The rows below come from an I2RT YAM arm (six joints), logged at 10 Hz.
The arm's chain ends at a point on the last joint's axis. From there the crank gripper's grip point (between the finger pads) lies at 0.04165 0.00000 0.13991 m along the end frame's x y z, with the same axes.
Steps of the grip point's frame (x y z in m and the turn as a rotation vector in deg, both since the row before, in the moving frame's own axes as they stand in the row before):
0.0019, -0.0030, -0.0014, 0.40, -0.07, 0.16
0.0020, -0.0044, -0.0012, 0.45, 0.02, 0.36
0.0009, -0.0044, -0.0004, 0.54, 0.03, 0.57
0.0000, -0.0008, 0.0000, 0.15, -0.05, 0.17
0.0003, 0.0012, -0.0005, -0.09, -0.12, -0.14
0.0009, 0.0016, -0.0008, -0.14, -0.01, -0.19
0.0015, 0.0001, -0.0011, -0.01, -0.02, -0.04
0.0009, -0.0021, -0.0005, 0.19, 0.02, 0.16
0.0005, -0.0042, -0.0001, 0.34, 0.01, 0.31
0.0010, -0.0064, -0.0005, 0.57, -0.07, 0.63
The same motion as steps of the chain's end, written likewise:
0.0021, -0.0021, -0.0014, 0.40, -0.07, 0.16
0.0019, -0.0036, -0.0012, 0.45, 0.02, 0.36
0.0008, -0.0035, -0.0004, 0.54, 0.03, 0.57
0.0001, -0.0006, 0.0000, 0.15, -0.05, 0.17
0.0006, 0.0011, -0.0006, -0.09, -0.12, -0.14
0.0009, 0.0014, -0.0008, -0.14, -0.01, -0.19
0.0015, 0.0001, -0.0011, -0.01, -0.02, -0.04
0.0009, -0.0018, -0.0005, 0.19, 0.02, 0.16
0.0005, -0.0036, -0.0001, 0.34, 0.01, 0.31
0.0012, -0.0055, -0.0005, 0.57, -0.07, 0.63

